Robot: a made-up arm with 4 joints.
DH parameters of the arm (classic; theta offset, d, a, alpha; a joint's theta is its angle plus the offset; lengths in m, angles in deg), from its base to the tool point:
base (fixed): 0 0.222 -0.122 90
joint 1: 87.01 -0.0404 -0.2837 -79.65
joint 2: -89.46 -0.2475 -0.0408 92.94
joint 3: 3.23 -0.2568 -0.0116 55
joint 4: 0 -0.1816 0.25 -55
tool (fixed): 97.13 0.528 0 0
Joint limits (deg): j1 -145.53..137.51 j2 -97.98..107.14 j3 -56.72..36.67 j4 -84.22..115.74
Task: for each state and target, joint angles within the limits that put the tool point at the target. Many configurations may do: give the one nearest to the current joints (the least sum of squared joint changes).
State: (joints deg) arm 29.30 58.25 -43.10 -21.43
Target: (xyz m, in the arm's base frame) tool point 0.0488 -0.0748 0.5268
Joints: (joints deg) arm 57.09 65.19 -20.57 -27.80
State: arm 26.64 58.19 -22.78 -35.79
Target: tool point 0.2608 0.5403 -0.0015
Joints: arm -23.26 107.14 -18.06 -76.19
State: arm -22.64 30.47 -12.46 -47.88
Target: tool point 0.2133 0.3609 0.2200
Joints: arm -29.58 87.06 3.83 -72.86
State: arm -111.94 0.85 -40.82 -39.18
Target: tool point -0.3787 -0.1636 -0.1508
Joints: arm -117.51 36.15 -26.20 -36.65
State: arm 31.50 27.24 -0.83 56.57
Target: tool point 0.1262 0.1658 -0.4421
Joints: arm 8.86 58.78 7.31 70.47
